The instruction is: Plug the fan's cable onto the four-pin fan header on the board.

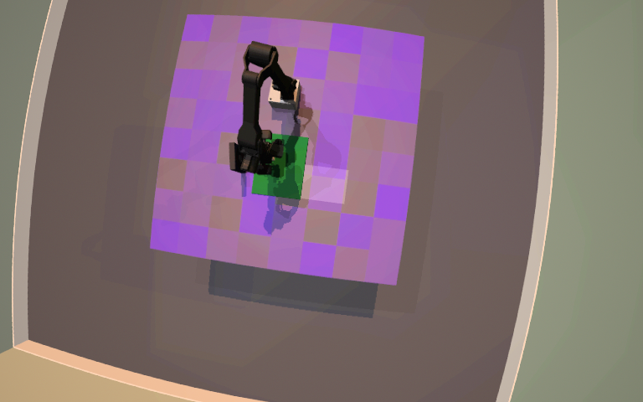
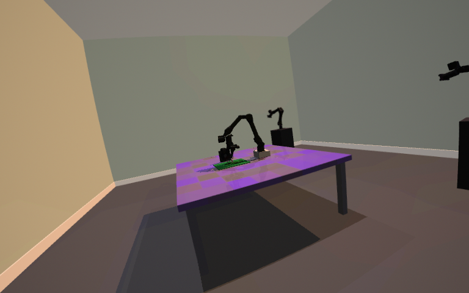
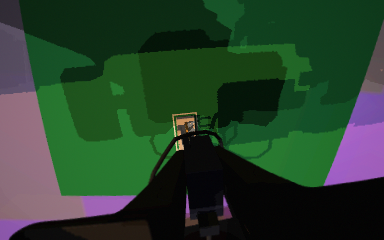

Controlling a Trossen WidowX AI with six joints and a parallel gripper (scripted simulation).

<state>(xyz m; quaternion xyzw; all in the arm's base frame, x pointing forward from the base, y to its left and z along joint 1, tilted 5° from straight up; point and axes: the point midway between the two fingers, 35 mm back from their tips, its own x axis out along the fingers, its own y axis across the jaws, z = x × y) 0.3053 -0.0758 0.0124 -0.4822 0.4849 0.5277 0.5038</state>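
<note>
Right now my gripper tip is 1 cm to the left of the fan header and 6 cm above it. From my gripper tip the other things lie so: dark fan plug: 1 cm to the right, 1 cm above; then fan: 1 cm ahead, 14 cm to the right; then green board: 3 cm ahead, 4 cm to the left, 7 cm below.
</note>
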